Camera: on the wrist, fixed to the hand. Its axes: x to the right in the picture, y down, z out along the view.
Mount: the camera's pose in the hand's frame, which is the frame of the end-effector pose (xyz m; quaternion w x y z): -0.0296 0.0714 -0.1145 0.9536 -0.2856 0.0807 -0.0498
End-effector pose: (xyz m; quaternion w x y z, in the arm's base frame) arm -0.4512 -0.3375 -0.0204 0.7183 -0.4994 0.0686 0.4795
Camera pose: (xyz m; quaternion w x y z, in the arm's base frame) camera -0.4774 -0.4426 -0.1061 0.5607 -0.7235 -0.0384 0.4008
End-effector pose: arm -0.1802 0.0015 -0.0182 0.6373 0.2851 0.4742 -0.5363
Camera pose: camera -0.1455 0.1323 -0.0460 0.6242 0.1095 0.6710 -0.3847
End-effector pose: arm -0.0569 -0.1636 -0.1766 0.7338 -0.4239 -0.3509 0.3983
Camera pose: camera 0.0073 -0.2059 -0.2914 0.6269 -0.6285 -0.4103 0.2089
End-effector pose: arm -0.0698 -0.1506 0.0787 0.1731 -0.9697 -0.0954 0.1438
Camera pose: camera -0.0523 -0.2587 0.1630 0.0970 0.9810 0.1664 -0.0230
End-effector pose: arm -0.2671 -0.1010 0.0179 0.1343 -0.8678 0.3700 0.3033
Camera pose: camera -0.2859 -0.1861 0.1251 0.1345 0.9088 -0.2338 -0.3182
